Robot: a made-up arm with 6 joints.
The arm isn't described. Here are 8 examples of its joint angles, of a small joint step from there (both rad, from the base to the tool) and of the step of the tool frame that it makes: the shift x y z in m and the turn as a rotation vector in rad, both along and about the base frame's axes.
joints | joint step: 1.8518 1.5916 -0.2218 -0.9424 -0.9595 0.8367 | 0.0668 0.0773 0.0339 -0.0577 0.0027 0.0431
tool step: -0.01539 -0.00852 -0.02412 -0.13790 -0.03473 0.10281
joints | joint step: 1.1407 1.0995 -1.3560 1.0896 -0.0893 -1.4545 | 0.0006 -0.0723 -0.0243 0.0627 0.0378 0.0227
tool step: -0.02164 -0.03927 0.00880 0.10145 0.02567 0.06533
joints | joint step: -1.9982 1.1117 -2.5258 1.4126 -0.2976 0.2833 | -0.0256 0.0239 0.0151 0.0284 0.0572 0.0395
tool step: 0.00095 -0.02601 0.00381 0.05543 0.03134 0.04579
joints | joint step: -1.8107 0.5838 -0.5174 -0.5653 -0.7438 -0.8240 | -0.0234 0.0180 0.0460 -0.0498 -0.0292 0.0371
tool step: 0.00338 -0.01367 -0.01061 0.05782 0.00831 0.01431
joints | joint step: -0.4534 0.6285 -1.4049 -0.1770 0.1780 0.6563 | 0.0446 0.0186 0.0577 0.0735 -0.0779 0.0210
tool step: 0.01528 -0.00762 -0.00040 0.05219 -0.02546 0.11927
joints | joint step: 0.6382 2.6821 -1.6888 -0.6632 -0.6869 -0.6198 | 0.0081 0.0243 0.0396 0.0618 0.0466 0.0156
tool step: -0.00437 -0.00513 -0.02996 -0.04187 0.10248 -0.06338
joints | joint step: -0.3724 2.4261 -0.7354 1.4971 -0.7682 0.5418 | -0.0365 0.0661 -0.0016 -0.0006 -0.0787 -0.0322
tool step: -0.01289 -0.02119 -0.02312 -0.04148 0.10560 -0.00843
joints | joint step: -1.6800 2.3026 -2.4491 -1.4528 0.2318 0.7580 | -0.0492 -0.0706 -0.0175 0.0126 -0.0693 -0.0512
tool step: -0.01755 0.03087 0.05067 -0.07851 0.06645 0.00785
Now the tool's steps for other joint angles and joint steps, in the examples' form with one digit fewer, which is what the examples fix.
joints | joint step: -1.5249 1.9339 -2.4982 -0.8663 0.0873 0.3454 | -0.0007 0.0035 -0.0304 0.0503 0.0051 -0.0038
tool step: 0.0004 0.0026 0.0035 -0.0215 -0.0398 0.0252
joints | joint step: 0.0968 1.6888 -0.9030 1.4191 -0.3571 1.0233 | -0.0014 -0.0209 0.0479 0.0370 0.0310 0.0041
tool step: -0.0141 0.0015 -0.0049 0.0480 0.0345 -0.0047
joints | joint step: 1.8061 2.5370 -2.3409 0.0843 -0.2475 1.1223 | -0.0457 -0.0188 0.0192 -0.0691 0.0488 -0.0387
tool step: 0.0337 0.0035 0.0004 -0.0259 -0.1149 -0.0401
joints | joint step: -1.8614 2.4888 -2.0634 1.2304 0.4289 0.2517 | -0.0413 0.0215 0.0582 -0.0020 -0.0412 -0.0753
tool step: -0.0328 0.0055 -0.0297 0.0594 0.0615 -0.0418
